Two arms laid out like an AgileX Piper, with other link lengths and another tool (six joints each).
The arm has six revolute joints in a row. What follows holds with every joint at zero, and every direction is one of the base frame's. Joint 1 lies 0.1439 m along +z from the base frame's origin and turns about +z. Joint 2 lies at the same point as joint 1 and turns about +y. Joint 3 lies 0.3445 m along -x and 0.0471 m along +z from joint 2 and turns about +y. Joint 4 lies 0.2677 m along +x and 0.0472 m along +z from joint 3 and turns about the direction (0.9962, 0, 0.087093). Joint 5 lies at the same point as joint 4 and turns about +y. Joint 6 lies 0.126 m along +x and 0.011 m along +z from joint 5 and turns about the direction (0.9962, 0, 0.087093). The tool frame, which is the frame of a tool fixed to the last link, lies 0.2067 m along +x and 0.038 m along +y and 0.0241 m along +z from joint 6; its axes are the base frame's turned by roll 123.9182, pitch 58.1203 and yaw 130.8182 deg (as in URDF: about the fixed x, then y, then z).
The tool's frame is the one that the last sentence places.
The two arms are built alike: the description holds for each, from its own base.
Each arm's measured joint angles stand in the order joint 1, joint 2, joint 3, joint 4, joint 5, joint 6.
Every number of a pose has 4 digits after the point. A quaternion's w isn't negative.
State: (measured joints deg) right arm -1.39 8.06 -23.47 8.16 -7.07 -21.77; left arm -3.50 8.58 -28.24 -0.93 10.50 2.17
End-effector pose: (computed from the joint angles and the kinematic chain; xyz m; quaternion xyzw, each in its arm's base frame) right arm 0.2107 0.0274 0.5069 0.0517 0.6849 0.0908 0.7211; left arm 0.2272 0.0230 0.4648 0.1261 0.7435 0.1936 0.6275
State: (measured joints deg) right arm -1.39 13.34 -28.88 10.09 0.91 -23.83; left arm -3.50 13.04 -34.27 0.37 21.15 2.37
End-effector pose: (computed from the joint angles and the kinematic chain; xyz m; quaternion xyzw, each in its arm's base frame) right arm 0.2378 0.0335 0.4958 0.0494 0.7329 0.0916 0.6723; left arm 0.2418 0.0237 0.4458 0.1480 0.7876 0.1987 0.5642
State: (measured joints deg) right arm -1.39 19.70 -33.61 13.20 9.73 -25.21; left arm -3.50 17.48 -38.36 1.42 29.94 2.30
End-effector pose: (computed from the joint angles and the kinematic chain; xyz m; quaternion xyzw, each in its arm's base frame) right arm 0.2698 0.0448 0.4669 0.0494 0.7897 0.1086 0.6018; left arm 0.2547 0.0262 0.4165 0.1659 0.8280 0.1986 0.4974
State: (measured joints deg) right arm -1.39 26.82 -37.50 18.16 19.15 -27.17; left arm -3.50 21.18 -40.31 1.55 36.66 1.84
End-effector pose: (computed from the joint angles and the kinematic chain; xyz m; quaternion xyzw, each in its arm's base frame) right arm 0.2982 0.0653 0.4219 0.0465 0.8476 0.1385 0.5101; left arm 0.2630 0.0270 0.3801 0.1786 0.8627 0.1878 0.4342
